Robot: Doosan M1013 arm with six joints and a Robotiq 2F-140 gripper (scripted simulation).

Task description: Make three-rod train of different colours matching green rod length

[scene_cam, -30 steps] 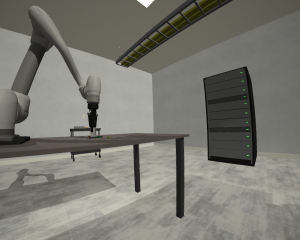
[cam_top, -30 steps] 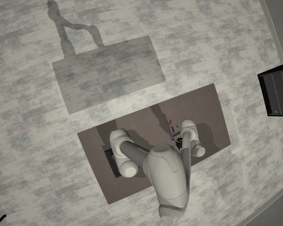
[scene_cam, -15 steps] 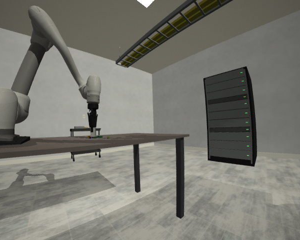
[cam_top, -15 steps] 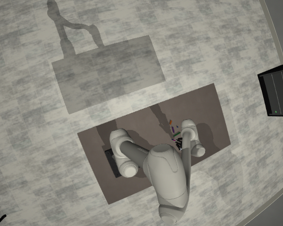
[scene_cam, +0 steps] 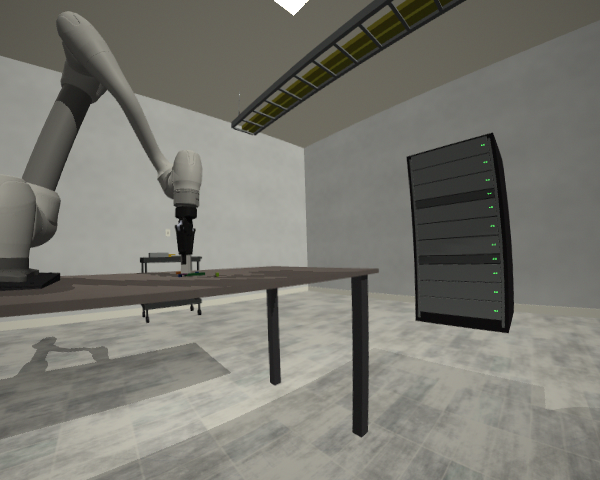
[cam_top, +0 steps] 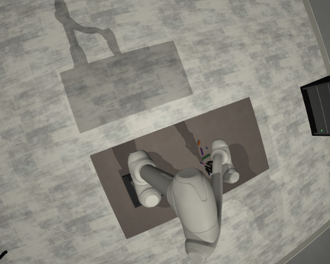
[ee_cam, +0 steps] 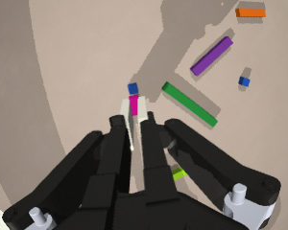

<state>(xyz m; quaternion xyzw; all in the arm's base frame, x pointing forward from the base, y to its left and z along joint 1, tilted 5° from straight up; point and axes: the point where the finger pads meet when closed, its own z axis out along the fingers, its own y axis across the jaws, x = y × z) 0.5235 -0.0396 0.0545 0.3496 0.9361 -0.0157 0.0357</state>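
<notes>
The green rod lies 5 cm ahead of my hand, 4 cm to the left of it and 4 cm below it. Round my hand: magenta rod: 3 cm below; then lime rod: 10 cm ahead, 5 cm to the right, 4 cm below; then purple rod: 10 cm to the left, 4 cm below, 3 cm ahead.
</notes>
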